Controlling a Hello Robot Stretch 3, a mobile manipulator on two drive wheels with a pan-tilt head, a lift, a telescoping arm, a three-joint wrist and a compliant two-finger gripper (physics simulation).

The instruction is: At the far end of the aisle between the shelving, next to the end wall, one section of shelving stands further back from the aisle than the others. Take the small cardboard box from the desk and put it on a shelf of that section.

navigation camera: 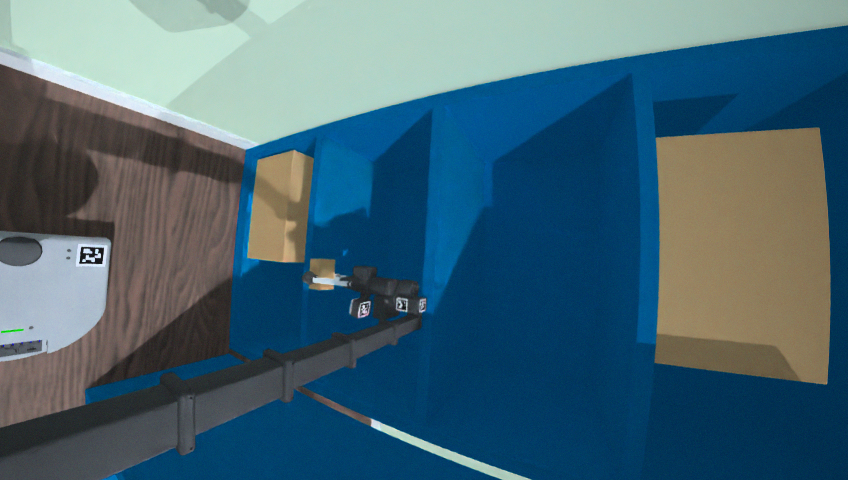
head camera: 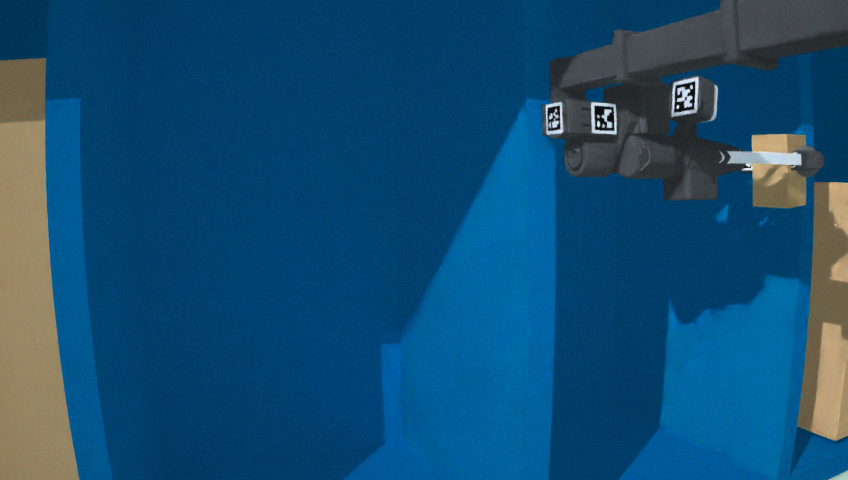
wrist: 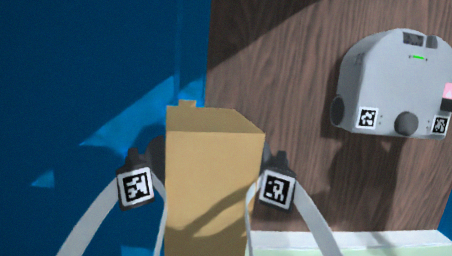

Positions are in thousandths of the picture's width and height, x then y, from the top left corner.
In view: my gripper (head camera: 938, 341) and a small cardboard box (head camera: 913, 386).
The small cardboard box shows as well in the wrist view (wrist: 470, 607). My gripper is seen too in the navigation camera view (navigation camera: 371, 576) and in the wrist view (wrist: 463, 604).
